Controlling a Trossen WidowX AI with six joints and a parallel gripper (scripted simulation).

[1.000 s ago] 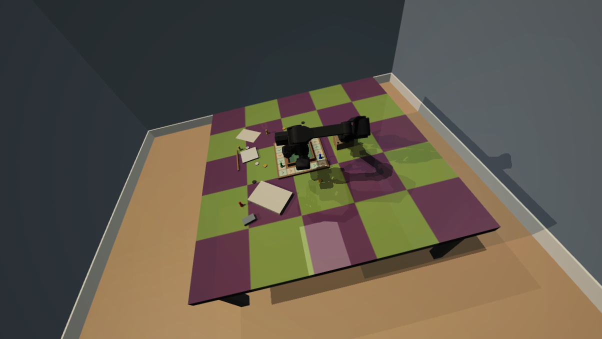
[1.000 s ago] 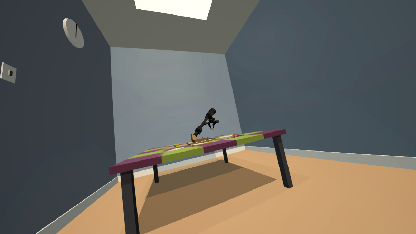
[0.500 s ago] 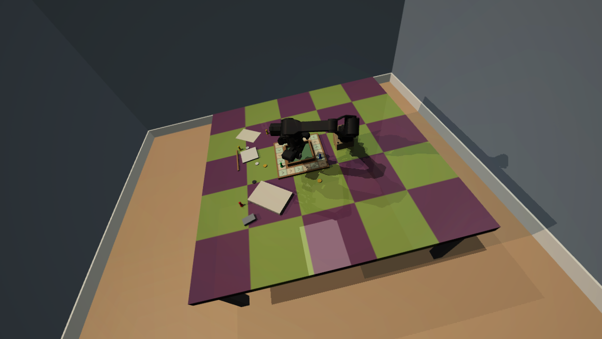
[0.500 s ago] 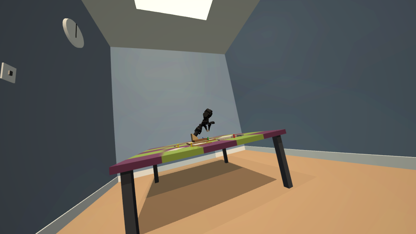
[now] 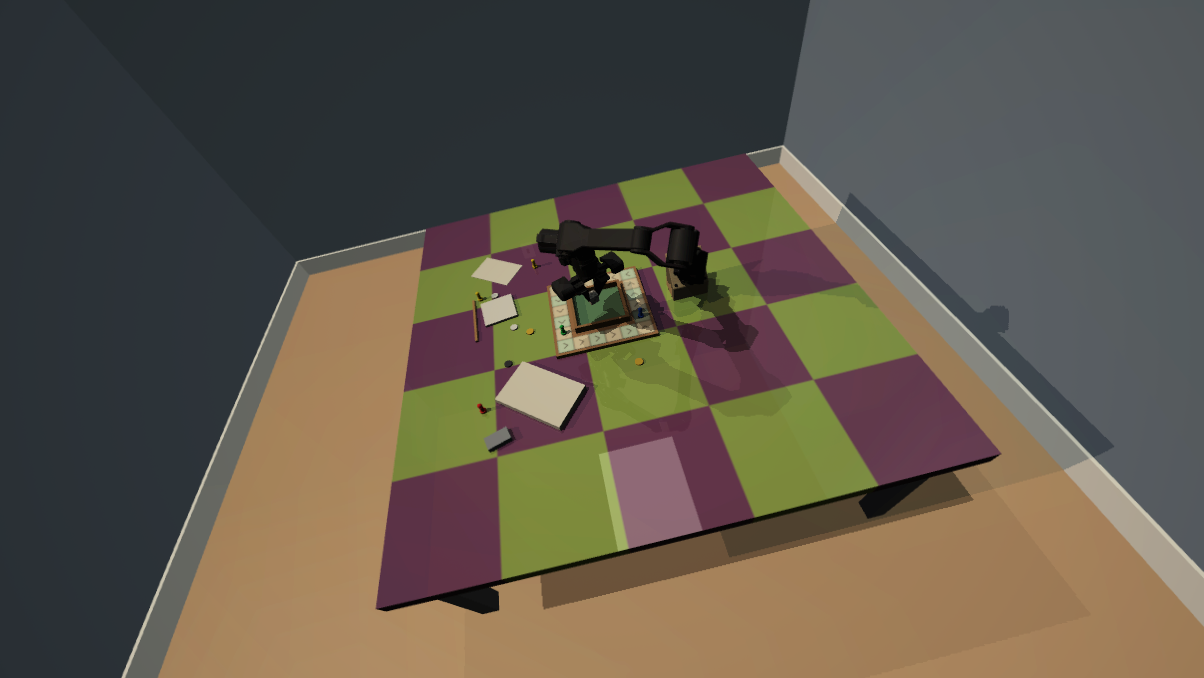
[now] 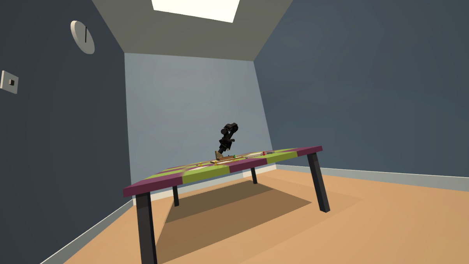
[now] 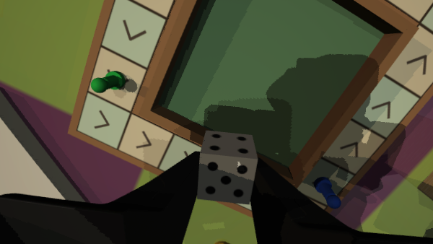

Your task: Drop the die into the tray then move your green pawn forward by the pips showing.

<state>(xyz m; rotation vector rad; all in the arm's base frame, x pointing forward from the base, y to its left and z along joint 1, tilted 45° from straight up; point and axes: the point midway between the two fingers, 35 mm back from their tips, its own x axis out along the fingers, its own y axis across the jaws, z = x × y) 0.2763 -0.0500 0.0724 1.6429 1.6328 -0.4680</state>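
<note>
My gripper tip is 10 cm short of the green pawn, 7 cm above it and 1 cm to the right of it. Round my gripper tip: blue pawn 12 cm behind, 7 cm below, 4 cm to the left; then white pad 21 cm ahead, 18 cm to the left, 9 cm below; then white die right at my gripper tip.
</note>
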